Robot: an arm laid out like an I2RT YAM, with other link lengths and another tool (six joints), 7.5 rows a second.
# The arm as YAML. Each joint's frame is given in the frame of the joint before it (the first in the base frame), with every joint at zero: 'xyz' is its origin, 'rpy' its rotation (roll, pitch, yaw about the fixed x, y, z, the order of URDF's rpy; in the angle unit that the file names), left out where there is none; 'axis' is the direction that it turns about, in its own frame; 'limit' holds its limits. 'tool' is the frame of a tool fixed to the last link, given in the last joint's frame.
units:
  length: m
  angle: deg
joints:
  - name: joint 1
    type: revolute
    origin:
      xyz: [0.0, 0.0, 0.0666]
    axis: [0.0, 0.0, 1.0]
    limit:
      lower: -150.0
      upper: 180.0
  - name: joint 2
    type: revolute
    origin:
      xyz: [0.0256, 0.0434, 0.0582]
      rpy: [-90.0, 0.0, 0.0]
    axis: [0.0, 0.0, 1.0]
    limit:
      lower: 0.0
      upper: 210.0
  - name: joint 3
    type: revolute
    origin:
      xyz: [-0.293, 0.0, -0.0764]
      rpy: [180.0, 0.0, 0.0]
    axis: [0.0, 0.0, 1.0]
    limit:
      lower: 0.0
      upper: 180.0
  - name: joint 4
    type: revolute
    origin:
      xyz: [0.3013, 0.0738, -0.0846]
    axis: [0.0, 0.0, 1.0]
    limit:
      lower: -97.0
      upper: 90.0
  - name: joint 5
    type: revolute
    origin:
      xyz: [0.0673, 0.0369, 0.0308]
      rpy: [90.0, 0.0, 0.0]
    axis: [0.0, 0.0, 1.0]
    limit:
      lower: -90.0
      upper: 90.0
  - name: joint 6
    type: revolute
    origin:
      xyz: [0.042, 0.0, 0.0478]
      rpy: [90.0, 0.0, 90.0]
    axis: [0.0, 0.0, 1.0]
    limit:
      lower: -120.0
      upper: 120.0
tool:
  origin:
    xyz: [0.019, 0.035, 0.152]
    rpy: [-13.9, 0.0, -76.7]
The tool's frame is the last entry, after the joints.
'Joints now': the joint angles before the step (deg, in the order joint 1, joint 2, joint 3, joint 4, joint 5, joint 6). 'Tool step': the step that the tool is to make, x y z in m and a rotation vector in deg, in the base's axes. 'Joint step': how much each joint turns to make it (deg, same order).
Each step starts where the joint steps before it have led.
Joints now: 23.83, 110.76, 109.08, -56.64, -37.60, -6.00
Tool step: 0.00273, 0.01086, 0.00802, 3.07, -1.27, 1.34
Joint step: 0.14, 0.00, -0.01, 2.60, -2.58, 0.31
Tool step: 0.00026, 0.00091, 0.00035, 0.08, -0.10, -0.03
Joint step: 0.08, 0.01, 0.01, 0.21, 0.04, 0.15
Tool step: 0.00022, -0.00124, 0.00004, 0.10, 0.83, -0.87
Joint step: -0.17, -0.01, -0.01, -0.03, 0.04, 1.07
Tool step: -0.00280, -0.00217, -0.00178, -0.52, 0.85, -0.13
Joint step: -0.04, 0.01, 0.02, -1.00, 0.16, 0.00
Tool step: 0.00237, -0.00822, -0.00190, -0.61, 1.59, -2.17
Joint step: -0.79, -0.01, 0.01, -0.73, 0.69, 1.55
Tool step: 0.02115, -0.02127, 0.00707, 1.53, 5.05, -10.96
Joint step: -3.06, -0.07, 0.69, 1.75, 1.71, 10.70
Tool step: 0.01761, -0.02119, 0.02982, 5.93, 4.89, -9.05
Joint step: -4.22, -0.36, 2.70, 0.71, -2.78, 10.50
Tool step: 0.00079, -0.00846, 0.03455, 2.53, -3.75, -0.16
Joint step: -1.49, -2.20, 1.66, 0.40, -1.98, -0.04
